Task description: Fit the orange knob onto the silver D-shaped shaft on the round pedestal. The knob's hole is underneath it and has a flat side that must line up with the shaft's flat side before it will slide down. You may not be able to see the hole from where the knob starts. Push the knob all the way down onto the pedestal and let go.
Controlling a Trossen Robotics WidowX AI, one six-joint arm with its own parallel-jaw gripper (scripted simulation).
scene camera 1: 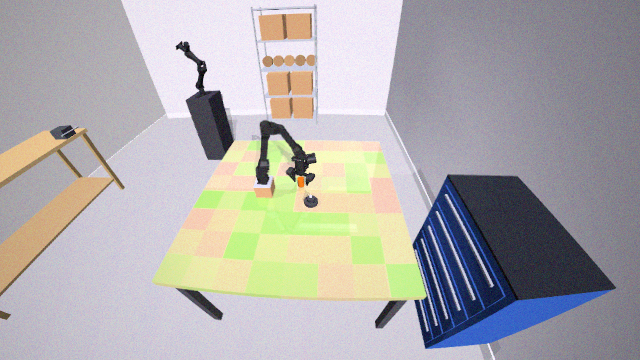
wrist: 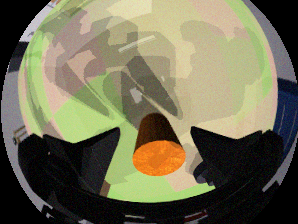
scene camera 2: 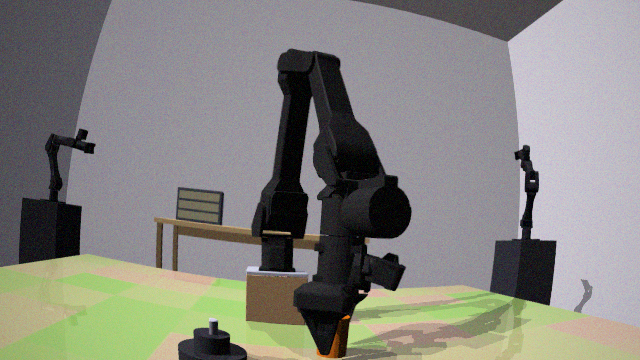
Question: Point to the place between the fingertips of the gripper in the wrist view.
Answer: At 156, 130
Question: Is the gripper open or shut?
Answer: Open.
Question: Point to an orange knob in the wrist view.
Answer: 158, 152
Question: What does the gripper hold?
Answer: Nothing.
